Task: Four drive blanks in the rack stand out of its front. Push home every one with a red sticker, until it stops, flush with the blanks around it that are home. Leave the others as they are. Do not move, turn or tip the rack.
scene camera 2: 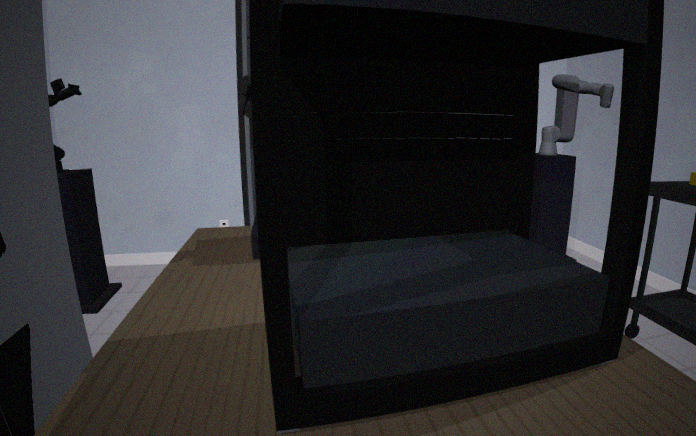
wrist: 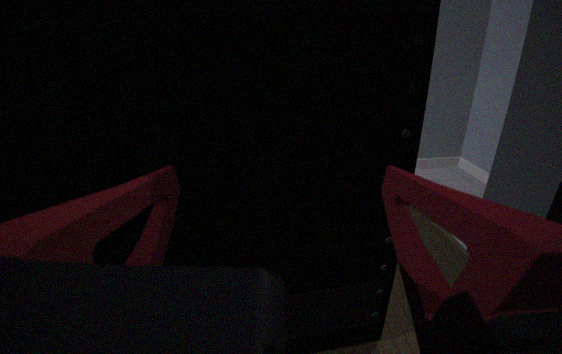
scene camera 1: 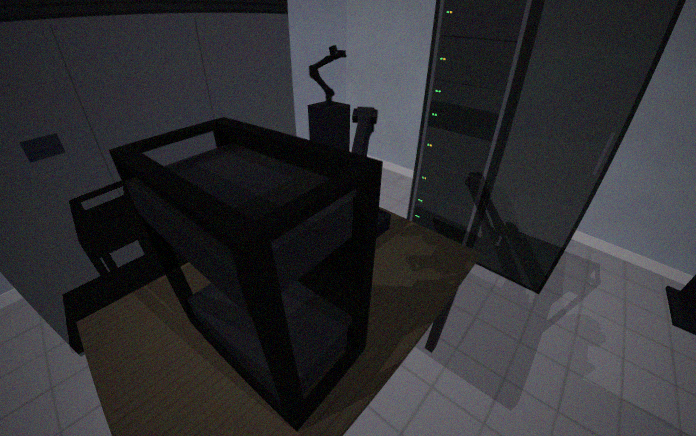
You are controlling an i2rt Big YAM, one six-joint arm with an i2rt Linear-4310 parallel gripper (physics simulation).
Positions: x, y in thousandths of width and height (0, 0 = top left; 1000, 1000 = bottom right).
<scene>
black rack: scene camera 2 580, 611; wrist 499, 360; scene camera 1 409, 524
</scene>
